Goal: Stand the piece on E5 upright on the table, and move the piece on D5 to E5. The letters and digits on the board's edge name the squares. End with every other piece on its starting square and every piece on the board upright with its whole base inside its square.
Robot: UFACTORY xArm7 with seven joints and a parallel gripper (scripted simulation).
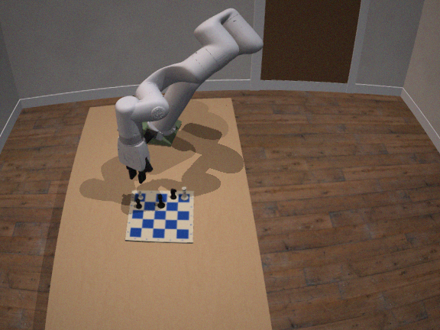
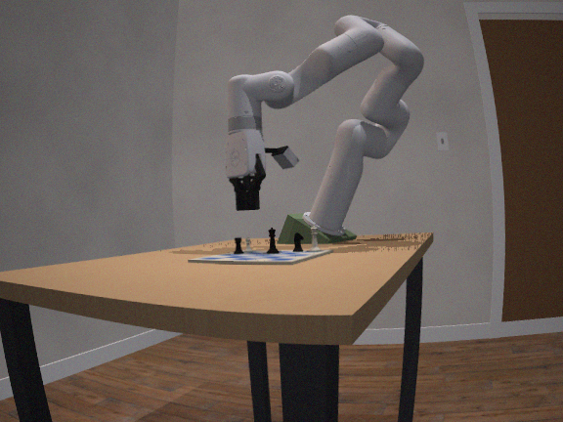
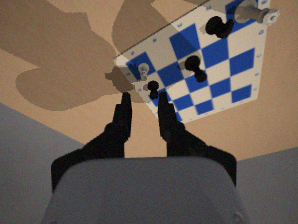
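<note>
Right now the white pawn is 100 mm below my hand. Round my hand: chessboard: 110 mm below, 80 mm to the left, 70 mm ahead; then black knight: 110 mm to the left, 90 mm below, 20 mm behind; then black pawn: 90 mm below, 40 mm ahead.
</note>
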